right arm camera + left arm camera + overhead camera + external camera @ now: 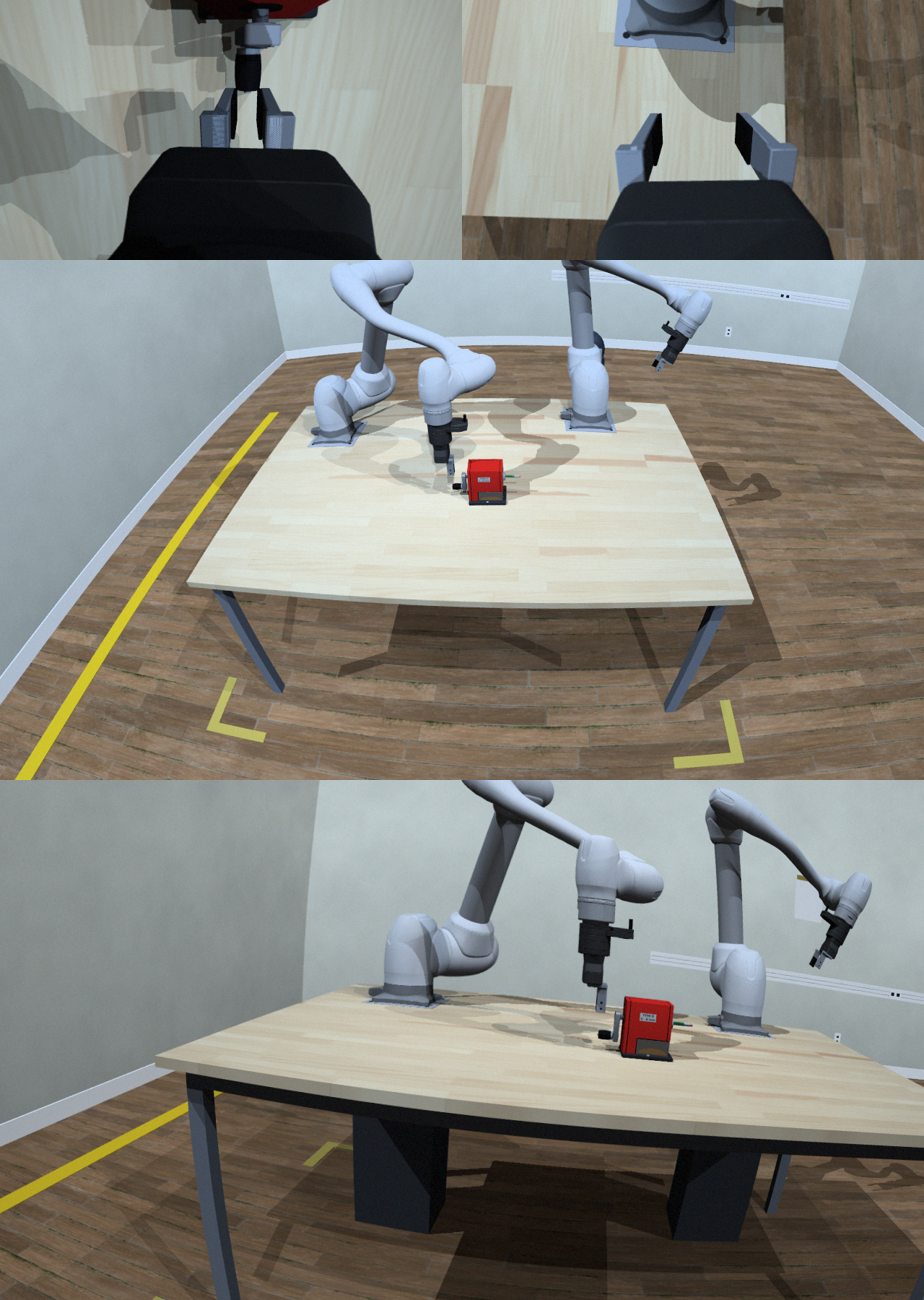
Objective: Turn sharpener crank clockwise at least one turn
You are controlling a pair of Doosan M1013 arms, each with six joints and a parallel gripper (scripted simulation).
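Observation:
The black knob lies 20 mm to the left of my right hand and 70 mm below it.

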